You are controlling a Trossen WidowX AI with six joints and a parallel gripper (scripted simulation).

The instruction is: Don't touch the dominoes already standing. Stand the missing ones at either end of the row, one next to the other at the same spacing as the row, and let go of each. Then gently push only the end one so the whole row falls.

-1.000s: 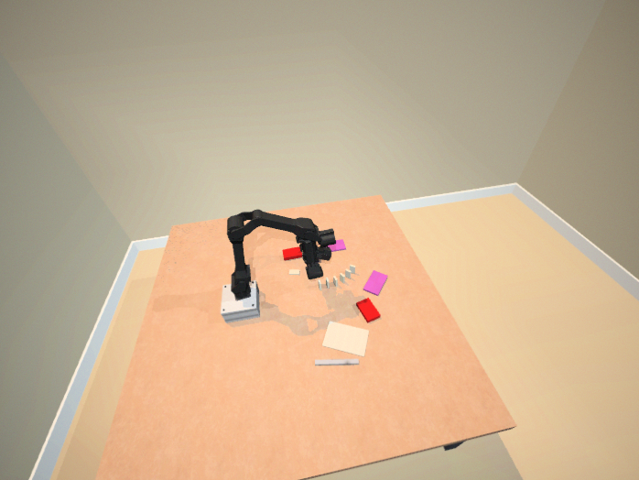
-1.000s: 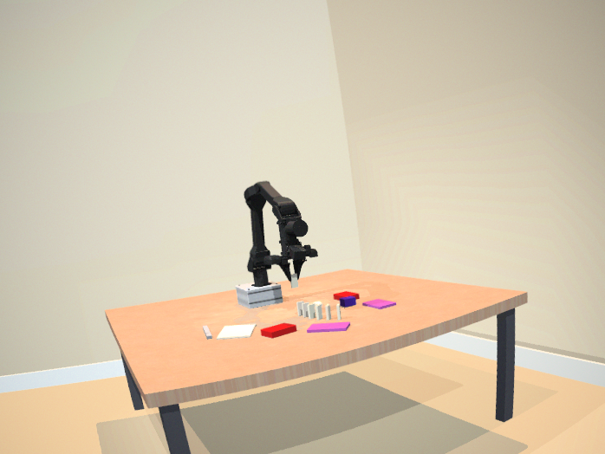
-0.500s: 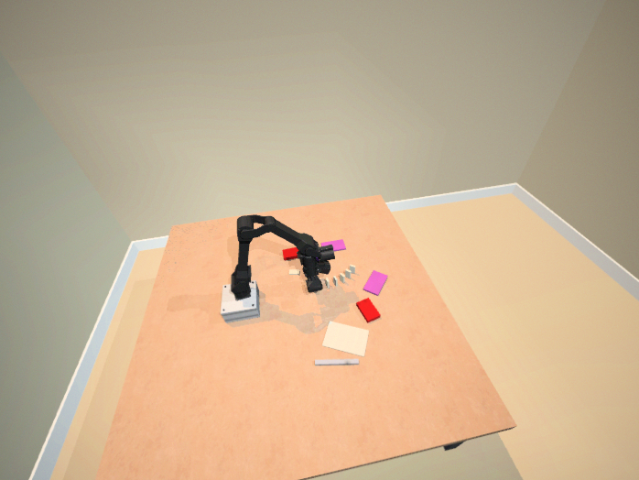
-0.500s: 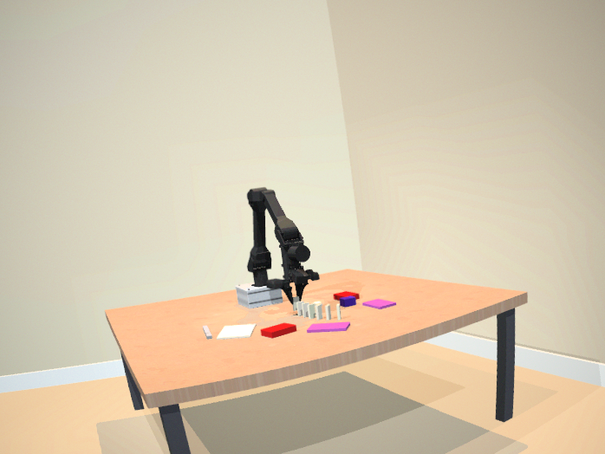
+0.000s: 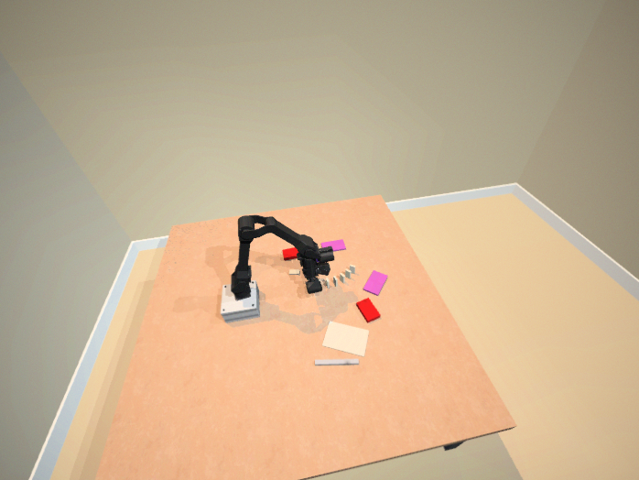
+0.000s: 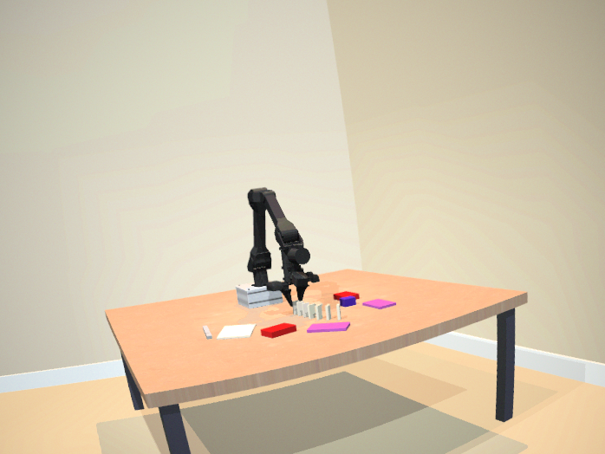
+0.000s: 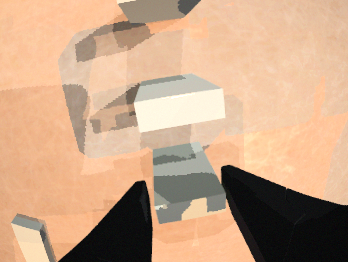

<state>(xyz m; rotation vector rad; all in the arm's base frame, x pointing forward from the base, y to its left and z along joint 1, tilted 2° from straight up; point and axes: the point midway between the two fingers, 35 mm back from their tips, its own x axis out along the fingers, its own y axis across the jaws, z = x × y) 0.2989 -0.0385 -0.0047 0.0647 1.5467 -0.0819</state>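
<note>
Now: the purple block 7 cm ahead of my gripper tip, 18 cm to the left of it and 2 cm below it. The rest, counted from my gripper tip: grey bar (2 cm behind, 35 cm to the right, 2 cm below); then cream sheet (5 cm ahead, 27 cm to the right, 3 cm below).
</note>
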